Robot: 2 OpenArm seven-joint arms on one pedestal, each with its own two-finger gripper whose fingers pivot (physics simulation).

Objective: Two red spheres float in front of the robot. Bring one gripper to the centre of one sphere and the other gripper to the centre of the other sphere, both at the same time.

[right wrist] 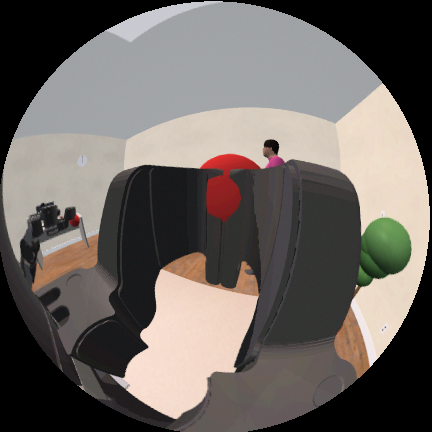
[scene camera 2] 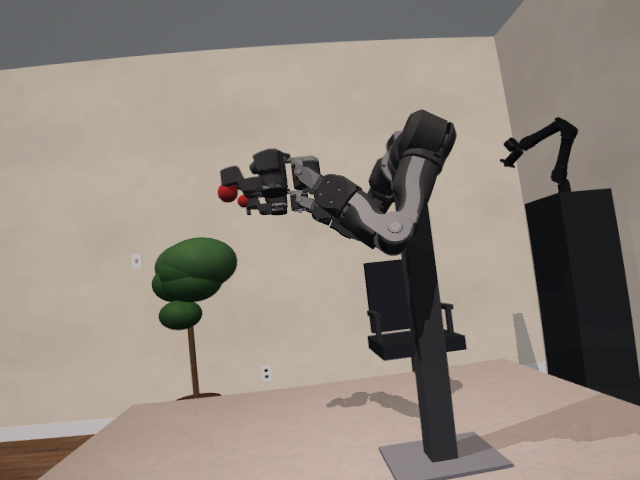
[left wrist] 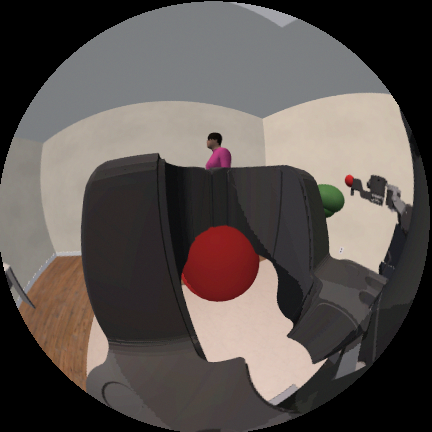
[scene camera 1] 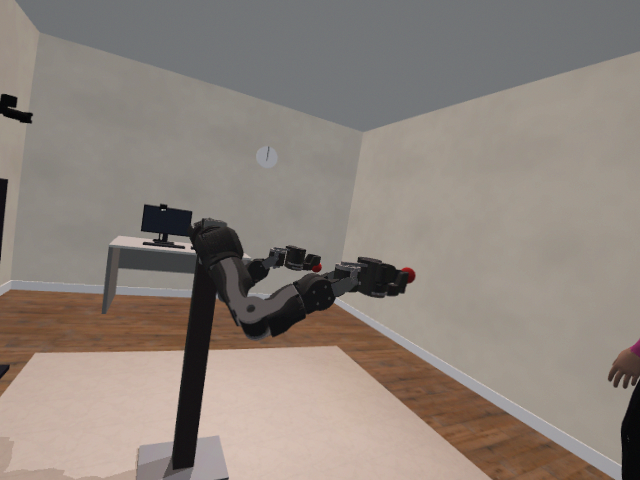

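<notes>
One red sphere [scene camera 1: 316, 267] [scene camera 2: 227, 193] [left wrist: 222, 263] is at my left gripper [scene camera 1: 313, 261] [scene camera 2: 230, 178] [left wrist: 219, 175], which is shut. In the left wrist view the sphere shows in front of the finger pads, low between them; in both scene views it shows just below the fingertips. The other red sphere [scene camera 1: 408, 274] [scene camera 2: 242, 200] [right wrist: 230, 161] is at my right gripper [scene camera 1: 399, 282] [scene camera 2: 250, 207] [right wrist: 225, 173], also shut. In the right wrist view this sphere overlaps the fingertips, showing above their top edges and between them; the fingers hide the rest.
A person [scene camera 1: 625, 366] [left wrist: 218, 157] [right wrist: 271, 150] stands beyond the grippers. A desk [scene camera 1: 114, 248] with a monitor [scene camera 1: 166, 220], a potted tree [scene camera 2: 196, 268], a chair [scene camera 2: 385, 297] and a black cabinet [scene camera 2: 563, 268] stand around the pedestal [scene camera 1: 193, 372] [scene camera 2: 431, 372].
</notes>
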